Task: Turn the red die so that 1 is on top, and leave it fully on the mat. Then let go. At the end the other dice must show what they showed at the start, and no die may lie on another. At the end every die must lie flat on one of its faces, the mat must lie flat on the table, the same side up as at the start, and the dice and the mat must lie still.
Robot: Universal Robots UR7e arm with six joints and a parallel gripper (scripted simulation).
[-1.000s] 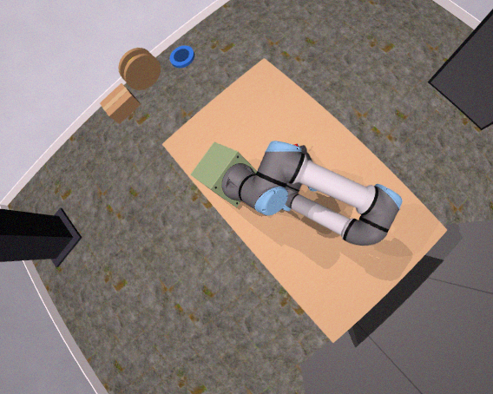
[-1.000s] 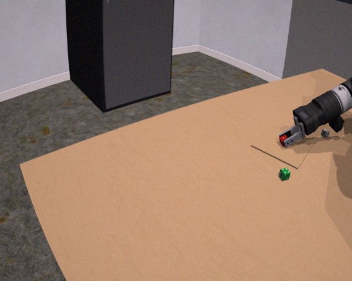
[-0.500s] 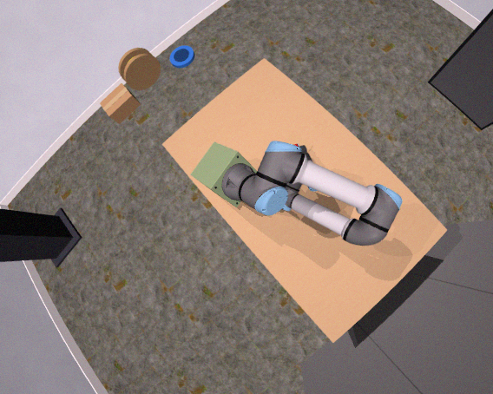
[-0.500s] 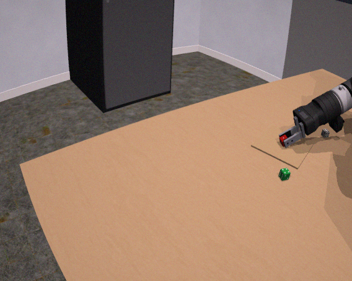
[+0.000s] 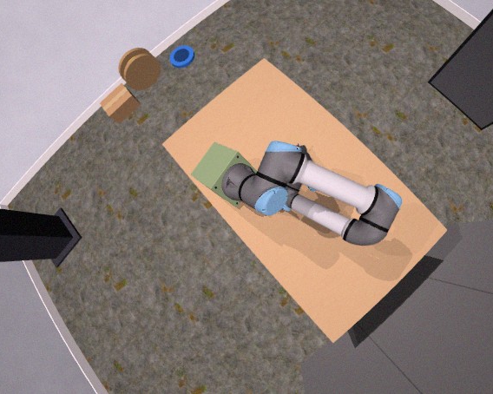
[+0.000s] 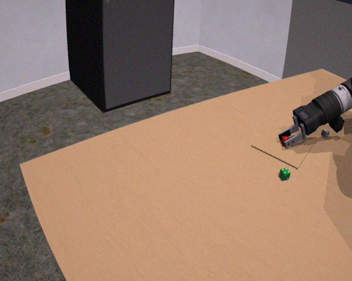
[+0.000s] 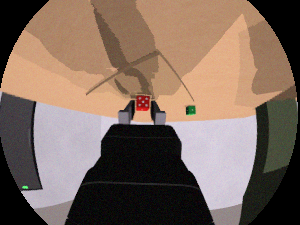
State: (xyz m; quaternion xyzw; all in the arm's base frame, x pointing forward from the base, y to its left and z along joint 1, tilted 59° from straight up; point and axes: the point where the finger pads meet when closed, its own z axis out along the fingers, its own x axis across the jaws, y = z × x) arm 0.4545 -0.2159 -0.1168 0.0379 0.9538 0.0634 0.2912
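Now: hand 10 mm above the red die. The rest, counted from my hand: white die (160 mm to the right, 70 mm behind, 10 mm below); then mat (20 mm below); then green die (120 mm to the left, 60 mm behind, 10 mm below).
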